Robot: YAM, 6 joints.
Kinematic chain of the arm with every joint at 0, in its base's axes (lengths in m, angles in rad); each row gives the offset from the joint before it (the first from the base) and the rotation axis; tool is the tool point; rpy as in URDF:
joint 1: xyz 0 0 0.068 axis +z
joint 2: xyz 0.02 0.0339 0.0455 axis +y
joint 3: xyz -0.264 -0.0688 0 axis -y
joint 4: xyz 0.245 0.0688 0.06 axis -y
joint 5: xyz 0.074 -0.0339 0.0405 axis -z
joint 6: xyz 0.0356 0 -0.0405 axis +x
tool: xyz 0 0 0 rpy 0 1.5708 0
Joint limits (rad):
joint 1: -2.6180..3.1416
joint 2: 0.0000..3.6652
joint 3: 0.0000..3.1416
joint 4: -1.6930..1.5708
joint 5: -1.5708..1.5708
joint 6: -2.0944..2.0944
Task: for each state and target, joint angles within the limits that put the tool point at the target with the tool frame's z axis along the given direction. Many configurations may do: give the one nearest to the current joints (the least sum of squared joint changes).
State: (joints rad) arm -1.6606 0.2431 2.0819 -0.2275 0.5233 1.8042
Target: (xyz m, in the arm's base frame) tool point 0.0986 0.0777 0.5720 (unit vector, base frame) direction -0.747 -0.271 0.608
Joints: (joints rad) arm -2.5324 0.5534 1.9080 -0.6848 0.2066 1.8042
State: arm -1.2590 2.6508 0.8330 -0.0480 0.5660 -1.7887
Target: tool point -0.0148 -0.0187 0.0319 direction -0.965 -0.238 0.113
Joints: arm -0.4822 2.8126 0.2370 -0.7166 0.7184 -1.7887
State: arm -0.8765 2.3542 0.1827 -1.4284 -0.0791 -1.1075
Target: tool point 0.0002 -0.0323 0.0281 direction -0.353 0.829 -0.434
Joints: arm -1.3671 2.2233 0.2097 -0.6712 0.1790 -1.1075
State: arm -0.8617 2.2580 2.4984 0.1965 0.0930 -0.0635
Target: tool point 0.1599 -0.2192 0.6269 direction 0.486 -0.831 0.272
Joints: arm -0.9260 1.6605 2.4844 -0.5467 0.1112 -0.0635
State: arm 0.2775 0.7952 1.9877 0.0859 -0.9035 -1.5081
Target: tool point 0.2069 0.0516 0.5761 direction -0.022 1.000 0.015
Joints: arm 0.0769 1.3602 1.9399 -0.3132 -1.5138 -1.5081
